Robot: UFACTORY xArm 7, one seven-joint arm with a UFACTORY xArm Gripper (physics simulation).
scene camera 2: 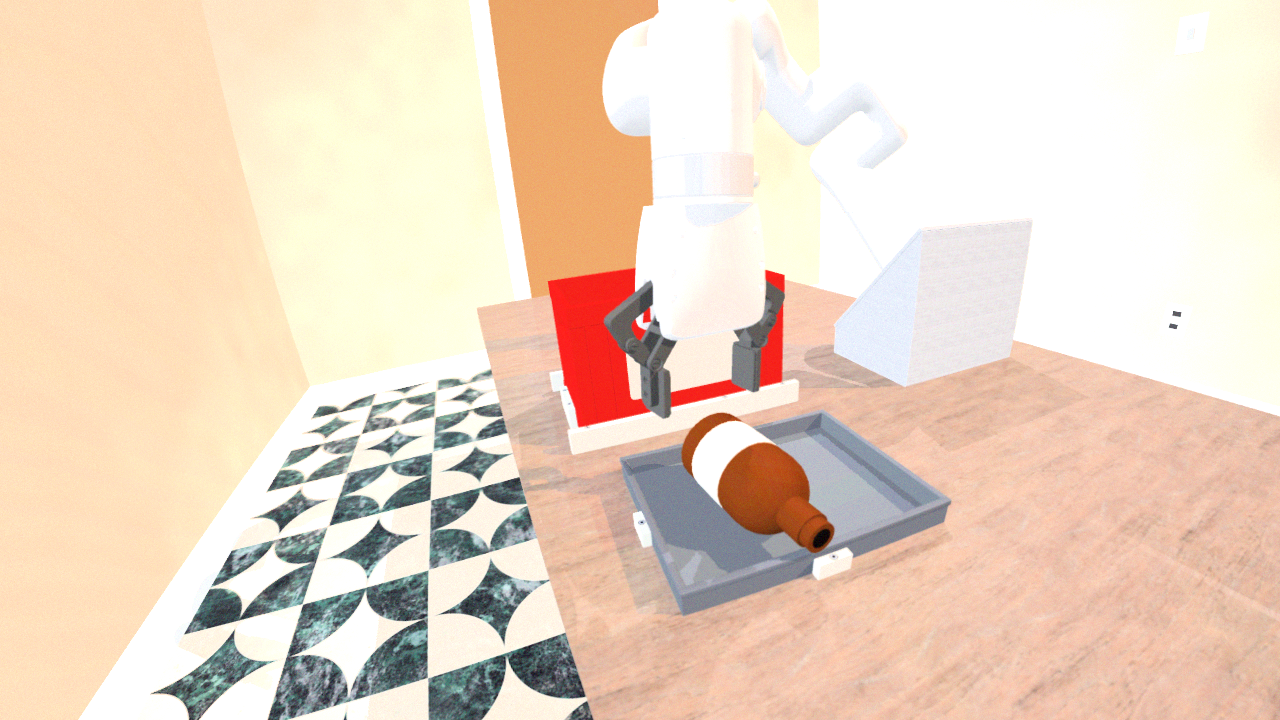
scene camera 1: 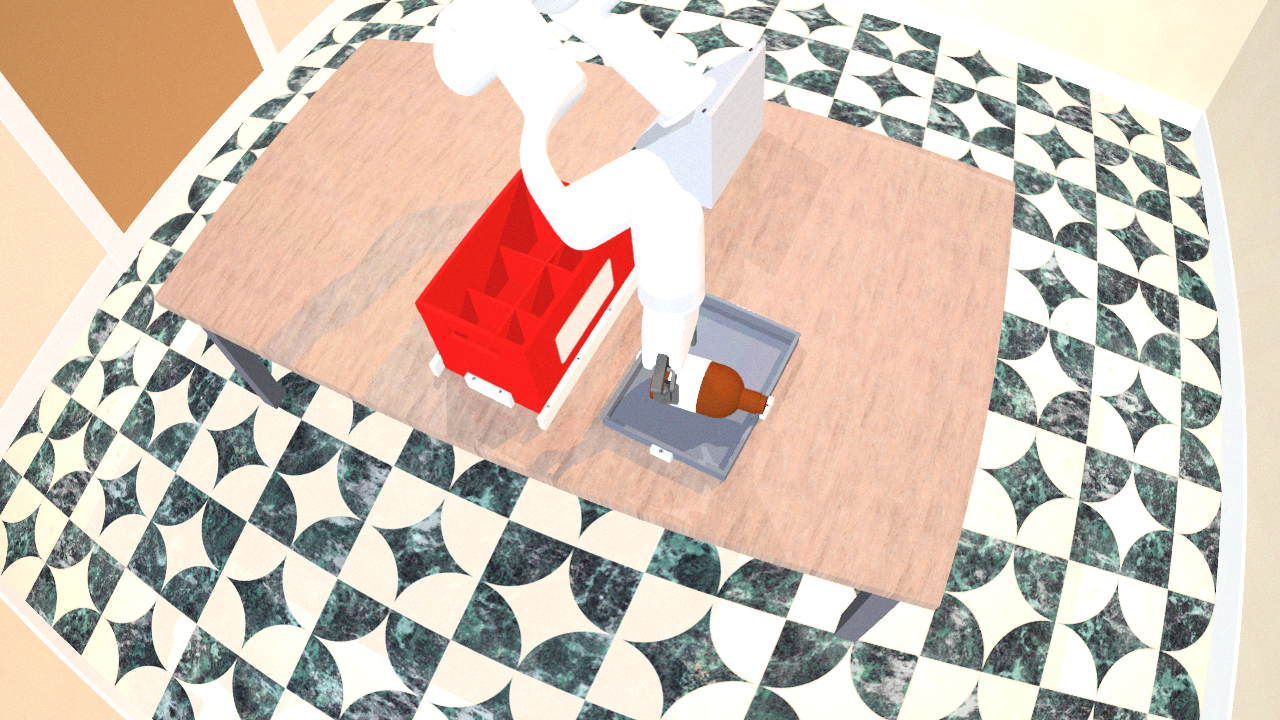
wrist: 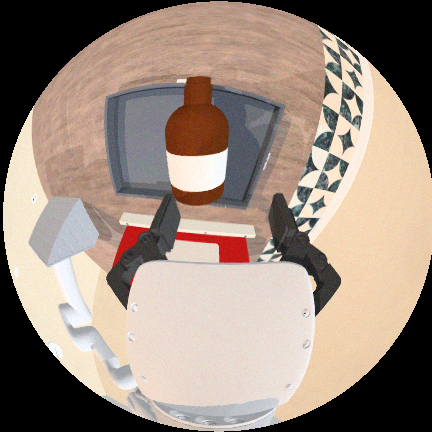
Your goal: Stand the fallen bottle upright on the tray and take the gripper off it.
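Seen in the pictures: gripper, fingertip midpoint: (scene camera 2: 703,399) (scene camera 1: 675,371) (wrist: 223,204); arm's base, origin of the base link: (scene camera 2: 920,274) (scene camera 1: 689,103) (wrist: 58,247).
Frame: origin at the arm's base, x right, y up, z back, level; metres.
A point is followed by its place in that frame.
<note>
The brown bottle (scene camera 1: 718,394) @[x -0.218, y -0.065, z -0.471 m] (scene camera 2: 760,488) @[x -0.231, y -0.072, z -0.471 m] (wrist: 197,130) @[x -0.218, y -0.059, z -0.456 m] with a white label lies on its side in the grey tray (scene camera 1: 756,333) @[x -0.225, y -0.132, z -0.320 m] (scene camera 2: 859,483) @[x -0.211, y -0.132, z -0.337 m] (wrist: 142,135) @[x -0.200, y -0.132, z -0.363 m]. Its base is toward the red crate and its neck reaches over the tray's opposite rim. My gripper (scene camera 1: 664,394) (scene camera 2: 704,399) @[x -0.163, y -0.019, z -0.483 m] (wrist: 223,204) @[x -0.163, y -0.019, z -0.483 m] is open and empty. In scene camera 2 its fingers hang above and behind the bottle's base. In the wrist view the base lies just ahead of the fingertips, nearer the left finger. In scene camera 1 the gripper overlaps the base end, so the gap there is hidden.
A red divided crate (scene camera 1: 478,367) @[x 0.112, y -0.077, z -0.547 m] (scene camera 2: 595,380) @[x 0.005, y -0.052, z -0.534 m] (wrist: 232,250) @[x 0.005, y -0.072, z -0.523 m] stands beside the tray, behind the gripper, with pale strips along its foot. A grey wedge-shaped block (scene camera 1: 738,125) @[x -0.086, y -0.028, z 0.005 m] (scene camera 2: 966,295) @[x -0.085, y -0.016, z -0.005 m] (wrist: 65,230) @[x -0.057, y -0.035, z -0.107 m] stands under the arm's base. Small white blocks (scene camera 1: 660,453) @[x -0.168, y -0.122, z -0.555 m] (scene camera 2: 832,563) @[x -0.283, y -0.123, z -0.438 m] sit against the tray's outer sides.
</note>
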